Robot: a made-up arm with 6 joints.
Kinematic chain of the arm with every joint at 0, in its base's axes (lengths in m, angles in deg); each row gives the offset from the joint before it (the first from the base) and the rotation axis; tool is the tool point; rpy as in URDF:
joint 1: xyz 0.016 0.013 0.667 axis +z
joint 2: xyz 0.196 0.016 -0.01 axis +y
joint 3: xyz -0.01 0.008 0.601 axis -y
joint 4: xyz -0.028 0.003 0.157 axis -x
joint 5: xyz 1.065 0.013 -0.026 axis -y
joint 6: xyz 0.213 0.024 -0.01 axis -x
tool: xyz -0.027 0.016 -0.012 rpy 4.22 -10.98 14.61
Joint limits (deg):
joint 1: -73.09..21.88
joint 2: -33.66..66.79
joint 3: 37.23..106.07
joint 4: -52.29..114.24
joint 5: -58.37..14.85
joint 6: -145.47..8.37
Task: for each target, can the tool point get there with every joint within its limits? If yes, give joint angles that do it. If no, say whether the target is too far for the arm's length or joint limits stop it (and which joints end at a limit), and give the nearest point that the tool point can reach.
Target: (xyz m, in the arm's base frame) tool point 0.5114 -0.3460 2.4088
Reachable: yes | joints -39.78 -0.04 65.17 46.26 -2.19 -72.63
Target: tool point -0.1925 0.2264 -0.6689
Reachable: no: joint limits stop it (at a limit: joint 1, joint 2, joint 3, joint 5, joint 6) | nearest point 1.5657 0.6922 0.3144 | short by 2.068 m
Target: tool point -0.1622 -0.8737 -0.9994
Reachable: no: joint limits stop it (at a limit: joint 1, joint 2, joint 3, joint 5, joint 6) | nearest point 0.4863 -1.6141 0.3185 | short by 1.645 m
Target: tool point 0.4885 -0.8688 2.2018
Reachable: yes | joints -61.43 2.96 48.28 73.60 -9.40 -122.43
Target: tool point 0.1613 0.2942 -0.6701
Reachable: no: joint limits stop it (at a limit: joint 1, joint 2, joint 3, joint 5, joint 6) | nearest point 1.5674 0.6872 0.3139 | short by 1.761 m
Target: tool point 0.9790 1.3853 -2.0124
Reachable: no: too far | nearest point 1.5565 0.7374 0.3237 | short by 2.492 m
